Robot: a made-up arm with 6 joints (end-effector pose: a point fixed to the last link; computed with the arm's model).
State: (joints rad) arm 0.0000 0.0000 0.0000 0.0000 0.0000 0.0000
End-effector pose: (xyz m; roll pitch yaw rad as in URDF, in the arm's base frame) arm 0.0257 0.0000 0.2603 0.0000 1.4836 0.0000
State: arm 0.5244 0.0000 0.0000 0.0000 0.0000 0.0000
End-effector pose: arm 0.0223 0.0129 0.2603 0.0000 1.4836 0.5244
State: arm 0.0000 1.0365 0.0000 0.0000 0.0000 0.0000
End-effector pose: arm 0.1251 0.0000 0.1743 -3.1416 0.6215 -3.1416
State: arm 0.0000 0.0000 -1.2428 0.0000 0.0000 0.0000
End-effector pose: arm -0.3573 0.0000 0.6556 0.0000 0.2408 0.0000
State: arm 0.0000 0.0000 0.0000 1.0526 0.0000 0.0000
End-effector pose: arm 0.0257 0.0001 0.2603 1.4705 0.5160 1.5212
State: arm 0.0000 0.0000 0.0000 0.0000 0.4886 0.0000
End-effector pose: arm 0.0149 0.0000 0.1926 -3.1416 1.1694 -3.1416
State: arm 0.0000 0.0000 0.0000 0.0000 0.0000 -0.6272
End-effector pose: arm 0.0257 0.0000 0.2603 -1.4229 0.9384 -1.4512
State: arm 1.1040 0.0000 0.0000 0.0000 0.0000 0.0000
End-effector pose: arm 0.0116 0.0230 0.2603 0.0000 1.4836 1.1040
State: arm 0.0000 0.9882 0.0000 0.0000 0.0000 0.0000
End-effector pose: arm 0.1228 0.0000 0.1803 -3.1416 0.6698 -3.1416
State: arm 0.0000 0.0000 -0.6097 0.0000 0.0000 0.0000
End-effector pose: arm -0.0985 0.0000 0.5155 0.0000 0.8739 0.0000
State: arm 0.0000 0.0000 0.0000 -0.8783 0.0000 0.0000
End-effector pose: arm 0.0257 -0.0001 0.2603 -1.4577 0.6893 -1.4987
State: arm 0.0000 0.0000 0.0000 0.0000 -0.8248 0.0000
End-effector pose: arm -0.0286 0.0000 0.3599 0.0000 0.6588 0.0000
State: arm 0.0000 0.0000 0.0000 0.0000 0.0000 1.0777
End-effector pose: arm 0.0257 0.0000 0.2603 1.4719 0.4911 1.5240
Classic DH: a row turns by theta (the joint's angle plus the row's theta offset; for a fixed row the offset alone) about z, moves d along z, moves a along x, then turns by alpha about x. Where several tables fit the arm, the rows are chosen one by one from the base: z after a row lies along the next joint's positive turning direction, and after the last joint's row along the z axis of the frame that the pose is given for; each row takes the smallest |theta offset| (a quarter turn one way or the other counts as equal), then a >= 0, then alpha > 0; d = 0 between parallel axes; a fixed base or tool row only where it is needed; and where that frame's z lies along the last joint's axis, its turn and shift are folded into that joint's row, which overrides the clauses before.
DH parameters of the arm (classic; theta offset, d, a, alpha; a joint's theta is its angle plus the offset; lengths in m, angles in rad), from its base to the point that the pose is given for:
joint 1: 0 0.1301 0 -1.5708
joint 2: 0.1358 0 -0.446 0
joint 3: 1.3478 0 -0.0289 1.5708
joint 4: 0 0.3303 0 -1.5708
joint 5: 0 0 0.0001 1.5708
joint 6: 0 0.1416 0 0

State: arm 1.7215 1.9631 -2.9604 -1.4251 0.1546 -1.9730
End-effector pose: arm -0.0419 0.4202 0.9430 -0.0069 -0.5294 -1.7129
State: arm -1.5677 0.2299 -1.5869 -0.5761 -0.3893 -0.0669
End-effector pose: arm 0.0279 0.4316 0.7566 -0.0522 -0.2864 -2.1897
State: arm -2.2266 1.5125 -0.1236 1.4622 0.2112 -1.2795
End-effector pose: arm -0.0887 -0.1638 0.1297 2.8913 0.2046 0.7349
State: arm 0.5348 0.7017 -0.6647 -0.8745 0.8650 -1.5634
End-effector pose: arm 0.1497 -0.0075 0.4424 -2.3514 -0.8678 -1.1040
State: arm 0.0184 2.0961 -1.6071 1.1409 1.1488 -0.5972
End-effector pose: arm 0.6191 0.1289 0.3073 2.1361 0.3103 3.0827
